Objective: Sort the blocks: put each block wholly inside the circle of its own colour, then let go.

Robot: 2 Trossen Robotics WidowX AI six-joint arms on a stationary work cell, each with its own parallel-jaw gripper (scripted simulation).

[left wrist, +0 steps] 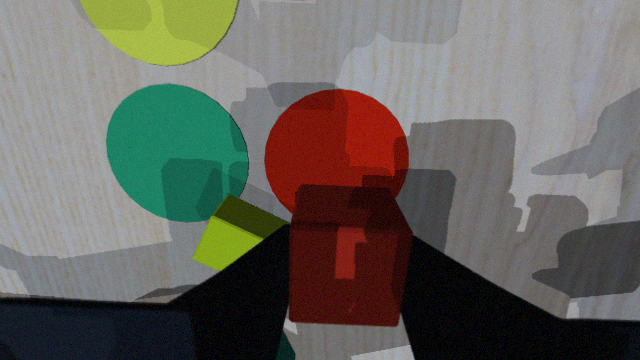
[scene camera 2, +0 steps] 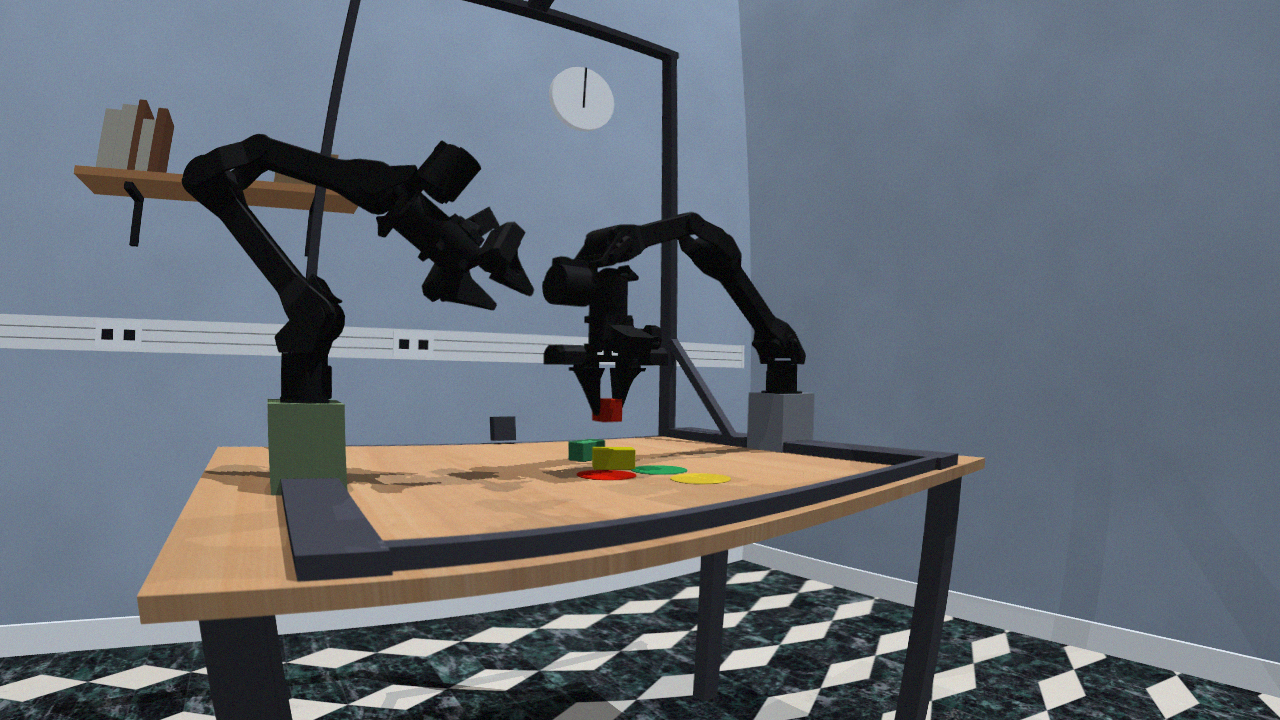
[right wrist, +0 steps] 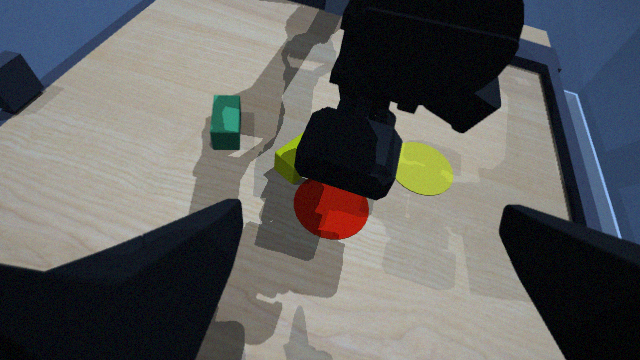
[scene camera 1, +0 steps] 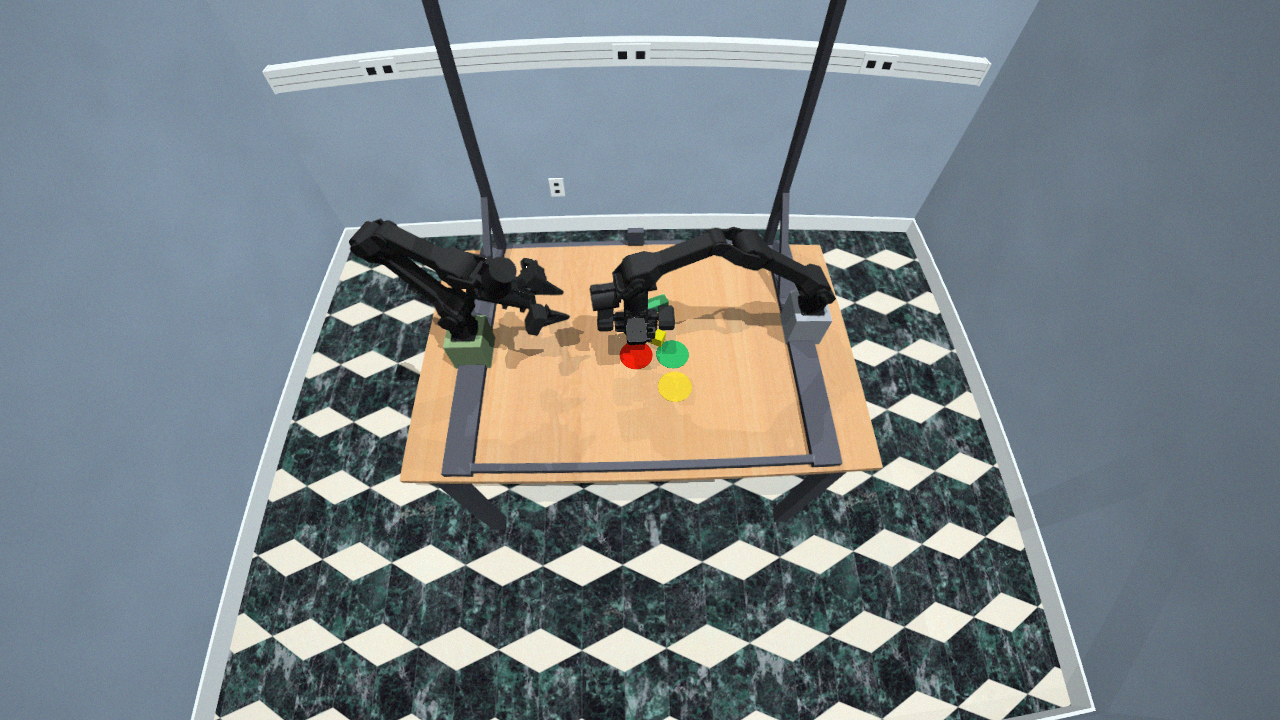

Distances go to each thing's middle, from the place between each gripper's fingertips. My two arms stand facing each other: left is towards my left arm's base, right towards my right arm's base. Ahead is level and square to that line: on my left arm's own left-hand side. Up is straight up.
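Labels:
My left gripper (scene camera 2: 607,415) is 130 mm above the red circle (left wrist: 339,137). Counted from my left hand: red block (left wrist: 349,247), 30 mm below; yellow block (scene camera 2: 603,458), 50 mm behind, 50 mm to the left and 110 mm below; green circle (scene camera 1: 672,354), 10 mm ahead, 100 mm to the left and 130 mm below.
My right gripper (scene camera 2: 513,300) is 170 mm above the red block and 190 mm to the right of it. Counted from my right hand: green circle, 270 mm below and 290 mm to the left; yellow block, 50 mm behind, 240 mm to the left and 250 mm below; red circle, 190 mm to the left and 270 mm below.

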